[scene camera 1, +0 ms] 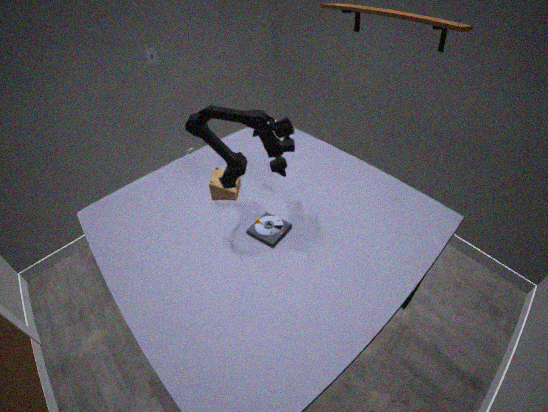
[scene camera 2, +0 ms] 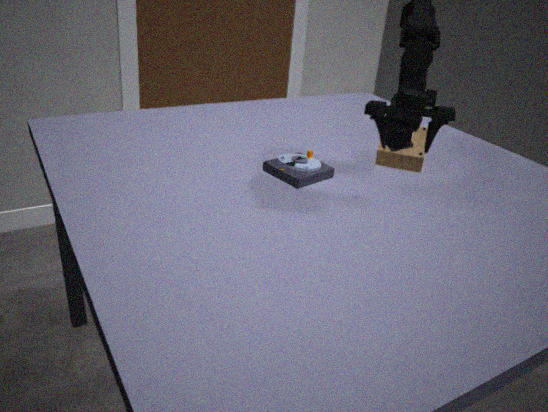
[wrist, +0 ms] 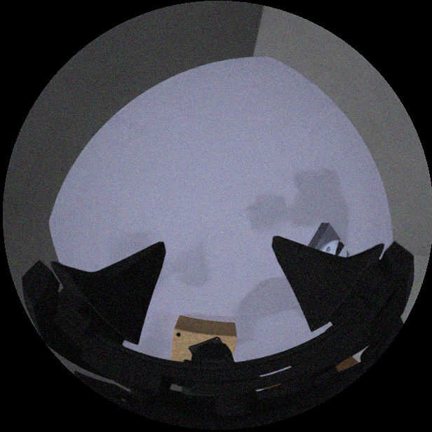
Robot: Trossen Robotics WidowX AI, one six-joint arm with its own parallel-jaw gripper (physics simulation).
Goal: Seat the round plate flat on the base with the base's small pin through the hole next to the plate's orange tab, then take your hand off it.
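Frame: origin at the arm's base, x left, y back, z up, level; centimetres.
Where they show: gripper, fingertip midpoint: (scene camera 1: 283,169) (scene camera 2: 404,151); arm's base at its link origin: (scene camera 1: 227,182) (scene camera 2: 397,141).
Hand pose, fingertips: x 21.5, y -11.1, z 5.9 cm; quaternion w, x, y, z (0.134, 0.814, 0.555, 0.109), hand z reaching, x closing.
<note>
Things, the pixels of their top centre, and the offset from my fingertips. Level surfaces: height alone.
- round pale plate at its top centre: (scene camera 2: 300,155) (scene camera 1: 268,222) dx -16.4, dy -18.1, dz -7.3 cm
- dark square base at its top centre: (scene camera 2: 299,158) (scene camera 1: 269,223) dx -16.4, dy -18.1, dz -7.9 cm
- pale table at its surface level: dz -12.1 cm
The round pale plate (scene camera 1: 262,229) (scene camera 2: 311,165) lies on the dark square base (scene camera 1: 272,242) (scene camera 2: 316,176) (wrist: 324,233) and looks flat in both scene views. Its orange tab (scene camera 1: 257,220) (scene camera 2: 310,154) stands up at the rim, on the side toward the arm's mount. The hole next to the tab and the small pin are too small to make out. In the wrist view the plate (wrist: 328,246) is partly hidden behind a finger. My gripper (scene camera 1: 281,167) (scene camera 2: 408,150) (wrist: 219,245) is open and empty, high above the table and well apart from the plate and base.
The arm's wooden mounting block (scene camera 1: 223,192) (scene camera 2: 400,160) (wrist: 207,327) stands on the pale table (scene camera 1: 240,310) (scene camera 2: 250,280) (wrist: 200,125), to the side of the base. A wooden wall shelf (scene camera 1: 395,15) hangs on the wall in scene view 1. Arm shadows fall around the base.
</note>
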